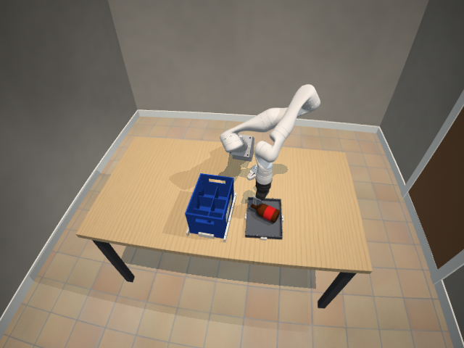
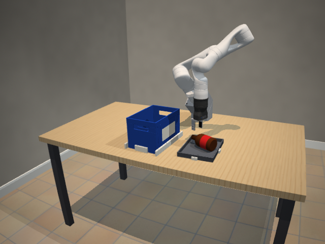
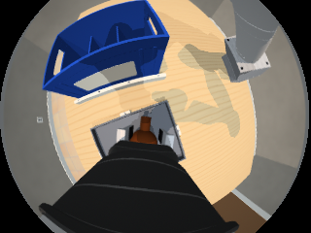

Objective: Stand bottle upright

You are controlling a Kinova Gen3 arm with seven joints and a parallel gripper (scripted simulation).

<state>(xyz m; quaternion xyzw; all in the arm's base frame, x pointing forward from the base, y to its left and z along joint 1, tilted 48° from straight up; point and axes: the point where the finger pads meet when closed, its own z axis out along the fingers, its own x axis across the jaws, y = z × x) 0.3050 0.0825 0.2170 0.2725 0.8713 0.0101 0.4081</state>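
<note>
Right now the brown bottle is 7 cm below my hand, 3 cm to the left of it and 3 cm ahead of it. From my hand the other things lie so: blue crate 24 cm to the right, 3 cm below, 2 cm behind; dark grey tray 10 cm below, 6 cm ahead, 3 cm to the left.
</note>
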